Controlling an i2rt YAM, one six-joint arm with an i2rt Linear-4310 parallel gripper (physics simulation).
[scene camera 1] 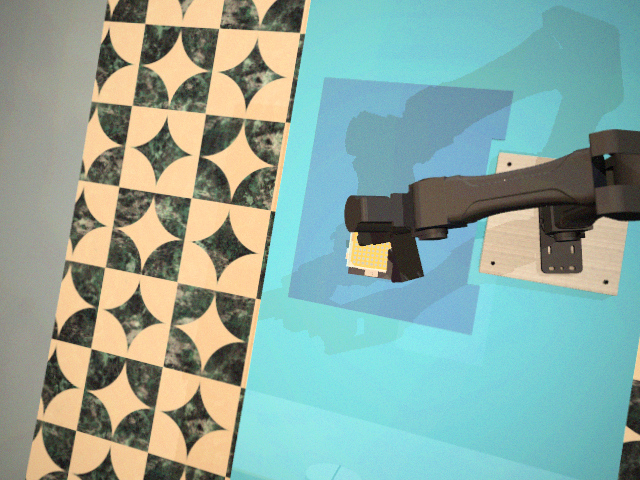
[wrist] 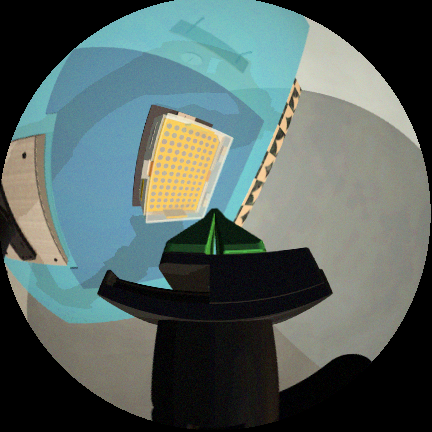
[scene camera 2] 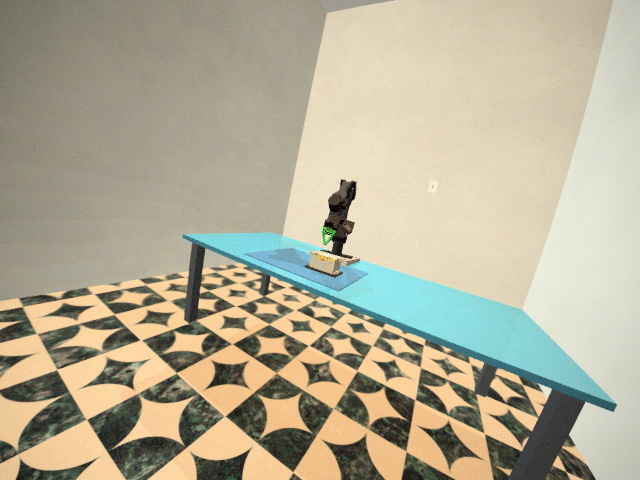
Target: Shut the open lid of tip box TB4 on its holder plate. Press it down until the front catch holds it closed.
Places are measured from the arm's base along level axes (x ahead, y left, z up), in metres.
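Pixels of known places: gripper, fingertip midpoint: (wrist: 214, 213) (scene camera 2: 324, 244); arm's base, origin of the base link: (scene camera 1: 558, 221) (scene camera 2: 336, 254).
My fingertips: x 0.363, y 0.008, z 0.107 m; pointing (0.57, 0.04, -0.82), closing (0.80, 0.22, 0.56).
Note:
Ahead of a thing's pixels: the offset from my fingertips to its top centre. "pt": to the spot under its first point. Level surfaces: height alone.
Tip box TB4 {dx -0.010, dy +0.021, dz -0.045 m} (scene camera 1: 371, 253) (scene camera 2: 324, 264) (wrist: 156, 134) stands on its dark holder plate (scene camera 1: 355, 270) (scene camera 2: 330, 273) (wrist: 141, 160), with rows of yellow tips inside. Its clear lid {pt dx +0.031, dy +0.029, dz -0.045 m} (wrist: 218, 170) now lies over the tips, which look paler through it. Whether the lid is fully down and the front catch holds it, I cannot tell. My gripper (scene camera 2: 326, 242) (wrist: 214, 213) is shut and empty, with green fingers pointing down. It is above the box in the second scene view. In the first scene view the arm hides its fingertips and part of the box.
The blue mat {dz -0.123 m} (scene camera 1: 320, 206) (scene camera 2: 279, 255) (wrist: 100, 175) lies under the holder plate on the turquoise table {dz -0.126 m} (scene camera 1: 361, 413) (scene camera 2: 439, 310). The arm's wooden base board (scene camera 1: 511, 248) (wrist: 25, 200) is beside the mat. The table edge is on the box's far side from the base.

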